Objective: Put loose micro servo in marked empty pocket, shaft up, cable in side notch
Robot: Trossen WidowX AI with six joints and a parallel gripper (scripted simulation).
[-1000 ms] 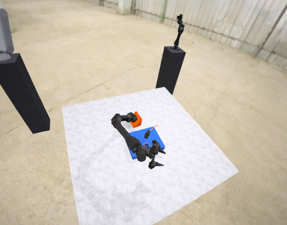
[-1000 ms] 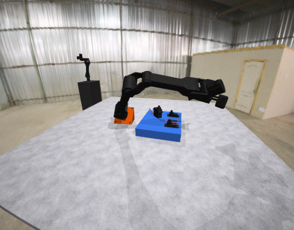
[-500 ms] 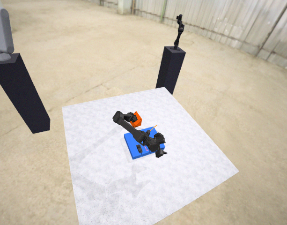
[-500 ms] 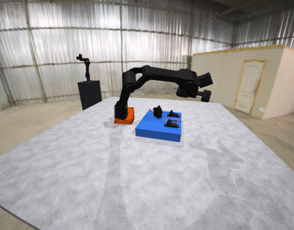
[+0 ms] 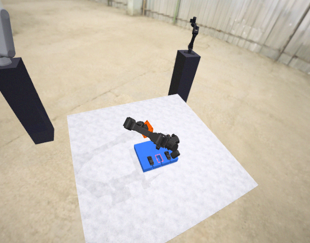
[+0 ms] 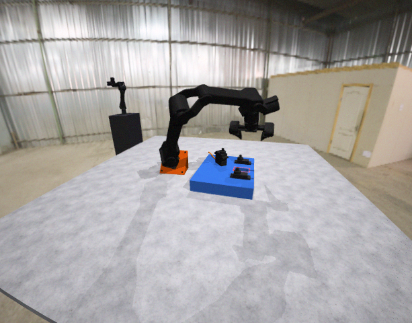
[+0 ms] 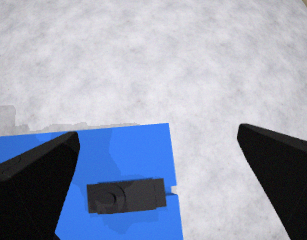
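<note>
The blue deck is 14 cm behind my gripper tip, 13 cm below it and 11 cm to the right of it.
</note>
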